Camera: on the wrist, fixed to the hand. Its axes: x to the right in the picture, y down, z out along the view.
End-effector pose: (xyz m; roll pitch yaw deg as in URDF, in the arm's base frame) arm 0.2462 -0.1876 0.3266 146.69 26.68 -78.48
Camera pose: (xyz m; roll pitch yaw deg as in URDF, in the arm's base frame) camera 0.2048 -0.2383 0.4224 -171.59 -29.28 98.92
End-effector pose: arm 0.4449 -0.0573 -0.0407 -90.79 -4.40 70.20
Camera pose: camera 0.5025 -0.0763 -0.1396 64.93 3.90 -106.36
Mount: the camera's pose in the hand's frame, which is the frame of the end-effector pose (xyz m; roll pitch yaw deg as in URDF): -0.0060 0.0996 -0.0593 -26.10 3.44 -179.55
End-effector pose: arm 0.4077 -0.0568 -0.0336 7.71 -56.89 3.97
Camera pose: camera 0.4350 0.0520 -0.0634 -33.85 60.36 -176.06
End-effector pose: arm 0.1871 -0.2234 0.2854 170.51 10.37 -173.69
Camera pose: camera 0.1698 -0.1363 0.3602 163.59 -13.69 5.27
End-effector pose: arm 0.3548 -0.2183 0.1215 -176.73 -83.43 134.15
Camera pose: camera 0.4661 -0.1853 0.1217 149.18 79.97 -47.30
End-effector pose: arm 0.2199 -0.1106 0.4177 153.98 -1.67 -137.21
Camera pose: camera 0.1832 -0.0580 0.5145 179.90 -1.22 40.88
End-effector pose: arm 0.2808 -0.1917 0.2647 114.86 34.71 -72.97
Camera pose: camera 0.3100 -0.2463 0.3629 -138.62 -35.68 102.95
